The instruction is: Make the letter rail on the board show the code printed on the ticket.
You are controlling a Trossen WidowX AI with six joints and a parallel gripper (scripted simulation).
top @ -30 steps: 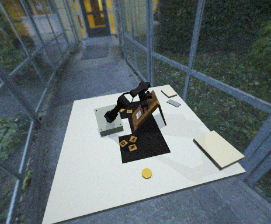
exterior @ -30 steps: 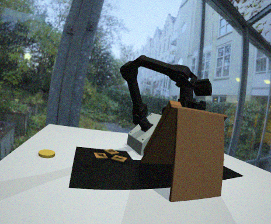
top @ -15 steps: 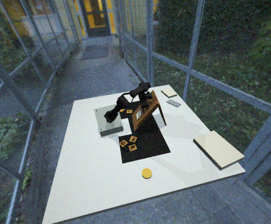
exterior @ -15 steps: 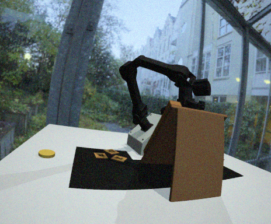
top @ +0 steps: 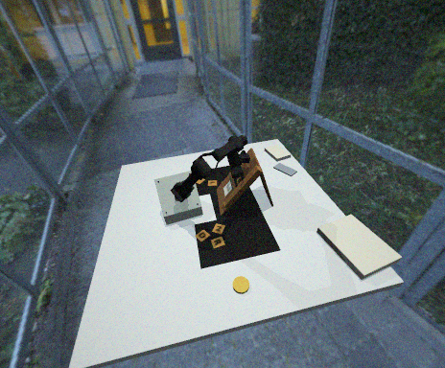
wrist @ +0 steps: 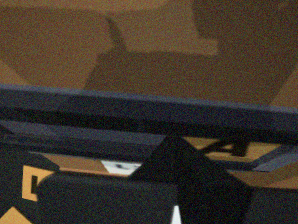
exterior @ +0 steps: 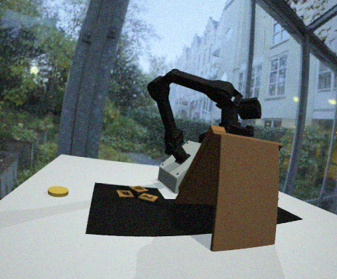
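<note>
My gripper tip is 180 mm past the orange tile marked 2, 180 mm to the left of it and 170 mm above it. Round my gripper tip: orange tile marked l: 110 mm behind, 210 mm to the left, 170 mm below; black mat: 130 mm behind, 170 mm below; white ticket: 50 mm behind, 30 mm to the left, 90 mm below.
</note>
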